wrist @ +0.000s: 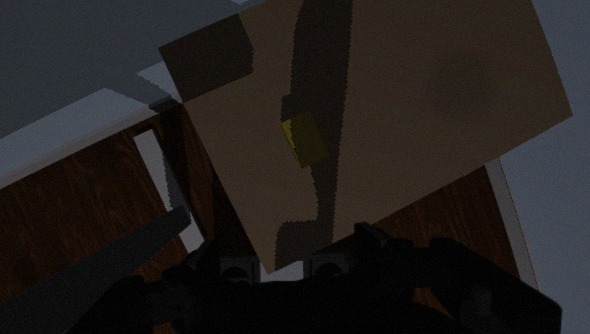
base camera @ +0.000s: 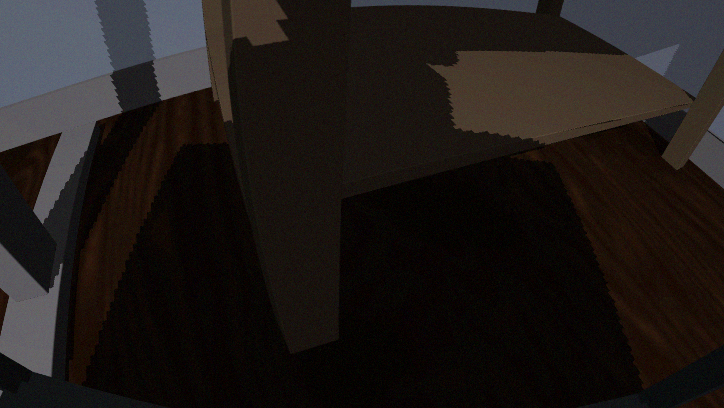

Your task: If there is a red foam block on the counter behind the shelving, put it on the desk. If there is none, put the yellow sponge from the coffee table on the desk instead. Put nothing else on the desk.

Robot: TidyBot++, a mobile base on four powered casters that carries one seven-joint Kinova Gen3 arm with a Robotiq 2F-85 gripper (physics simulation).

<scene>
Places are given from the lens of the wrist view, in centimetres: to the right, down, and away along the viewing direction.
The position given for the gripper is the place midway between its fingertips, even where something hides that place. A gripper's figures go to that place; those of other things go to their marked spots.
gripper [wrist: 288, 246]: 0, 5, 16
coffee table [wrist: 405, 104]: 25, -14, 57
desk [wrist: 68, 294]: -36, 20, 37
The marked spots on the coffee table and the desk are 74 cm apart.
</scene>
